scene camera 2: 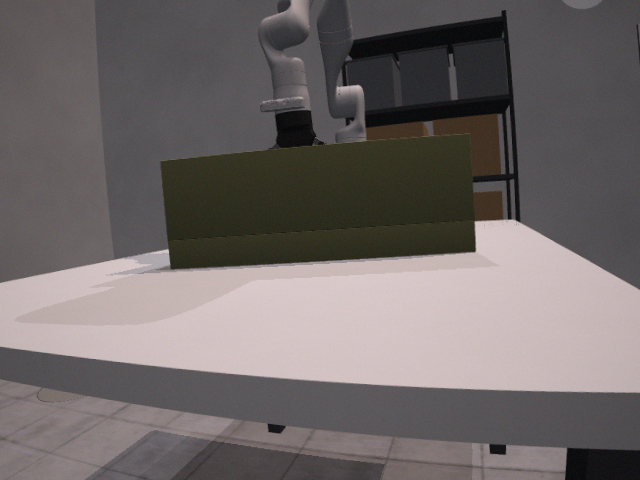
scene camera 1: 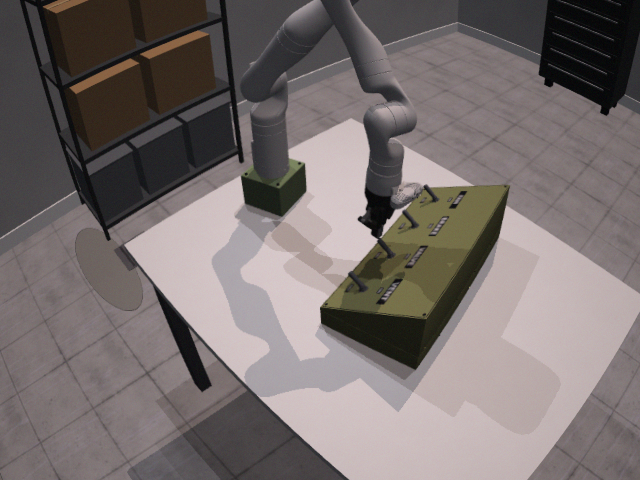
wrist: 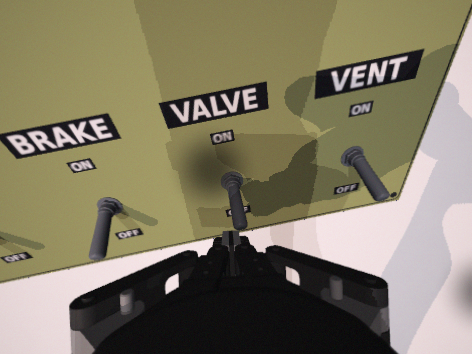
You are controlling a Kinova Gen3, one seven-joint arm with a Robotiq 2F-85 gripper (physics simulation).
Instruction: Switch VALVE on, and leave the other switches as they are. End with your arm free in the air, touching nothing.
Labels:
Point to an olive switch panel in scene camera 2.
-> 412, 196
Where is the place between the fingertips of the gripper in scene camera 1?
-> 376, 235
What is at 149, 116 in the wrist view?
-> An olive switch panel.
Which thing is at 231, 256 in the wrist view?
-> The gripper.

